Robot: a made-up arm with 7 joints. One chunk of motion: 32 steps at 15 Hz.
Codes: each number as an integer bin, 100 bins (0 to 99) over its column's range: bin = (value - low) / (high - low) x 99, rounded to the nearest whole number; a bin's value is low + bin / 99 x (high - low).
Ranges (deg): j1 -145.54..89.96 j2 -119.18..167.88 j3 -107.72..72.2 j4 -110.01..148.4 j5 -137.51..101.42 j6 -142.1..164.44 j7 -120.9..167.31
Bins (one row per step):
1: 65 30 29 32 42 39 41
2: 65 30 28 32 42 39 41
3: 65 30 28 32 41 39 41
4: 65 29 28 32 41 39 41
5: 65 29 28 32 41 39 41
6: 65 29 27 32 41 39 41
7: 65 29 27 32 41 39 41
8: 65 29 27 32 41 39 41
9: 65 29 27 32 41 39 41
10: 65 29 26 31 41 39 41
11: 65 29 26 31 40 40 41
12: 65 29 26 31 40 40 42
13: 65 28 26 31 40 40 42
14: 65 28 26 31 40 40 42
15: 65 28 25 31 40 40 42
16: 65 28 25 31 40 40 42
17: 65 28 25 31 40 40 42
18: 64 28 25 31 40 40 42
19: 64 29 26 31 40 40 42
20: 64 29 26 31 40 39 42
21: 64 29 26 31 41 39 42
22: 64 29 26 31 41 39 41
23: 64 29 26 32 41 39 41
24: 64 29 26 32 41 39 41
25: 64 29 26 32 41 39 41
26: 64 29 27 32 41 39 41
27: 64 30 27 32 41 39 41
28: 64 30 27 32 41 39 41
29: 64 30 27 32 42 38 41
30: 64 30 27 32 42 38 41
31: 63 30 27 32 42 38 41
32: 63 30 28 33 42 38 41
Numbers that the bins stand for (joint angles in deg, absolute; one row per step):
1: 9.08 -32.19 -55.02 -26.48 -36.15 -21.34 -1.54
2: 9.08 -32.19 -56.83 -26.48 -36.15 -21.34 -1.54
3: 9.08 -32.19 -56.83 -26.48 -38.56 -21.34 -1.54
4: 9.08 -35.09 -56.83 -26.48 -38.56 -21.34 -1.54
5: 9.08 -35.09 -56.83 -26.48 -38.56 -21.34 -1.54
6: 9.08 -35.09 -58.65 -26.48 -38.56 -21.34 -1.54
7: 9.08 -35.09 -58.65 -26.48 -38.56 -21.34 -1.54
8: 9.08 -35.09 -58.65 -26.48 -38.56 -21.34 -1.54
9: 9.08 -35.09 -58.65 -26.48 -38.56 -21.34 -1.54
10: 9.08 -35.09 -60.47 -29.09 -38.56 -21.34 -1.54
11: 9.08 -35.09 -60.47 -29.09 -40.97 -18.25 -1.54
12: 9.08 -35.09 -60.47 -29.09 -40.97 -18.25 1.37
13: 9.08 -37.99 -60.47 -29.09 -40.97 -18.25 1.37
14: 9.08 -37.99 -60.47 -29.09 -40.97 -18.25 1.37
15: 9.08 -37.99 -62.29 -29.09 -40.97 -18.25 1.37
16: 9.08 -37.99 -62.29 -29.09 -40.97 -18.25 1.37
17: 9.08 -37.99 -62.29 -29.09 -40.97 -18.25 1.37
18: 6.70 -37.99 -62.29 -29.09 -40.97 -18.25 1.37
19: 6.70 -35.09 -60.47 -29.09 -40.97 -18.25 1.37
20: 6.70 -35.09 -60.47 -29.09 -40.97 -21.34 1.37
21: 6.70 -35.09 -60.47 -29.09 -38.56 -21.34 1.37
22: 6.70 -35.09 -60.47 -29.09 -38.56 -21.34 -1.54
23: 6.70 -35.09 -60.47 -26.48 -38.56 -21.34 -1.54
24: 6.70 -35.09 -60.47 -26.48 -38.56 -21.34 -1.54
25: 6.70 -35.09 -60.47 -26.48 -38.56 -21.34 -1.54
26: 6.70 -35.09 -58.65 -26.48 -38.56 -21.34 -1.54
27: 6.70 -32.19 -58.65 -26.48 -38.56 -21.34 -1.54
28: 6.70 -32.19 -58.65 -26.48 -38.56 -21.34 -1.54
29: 6.70 -32.19 -58.65 -26.48 -36.15 -24.44 -1.54
30: 6.70 -32.19 -58.65 -26.48 -36.15 -24.44 -1.54
31: 4.32 -32.19 -58.65 -26.48 -36.15 -24.44 -1.54
32: 4.32 -32.19 -56.83 -23.87 -36.15 -24.44 -1.54

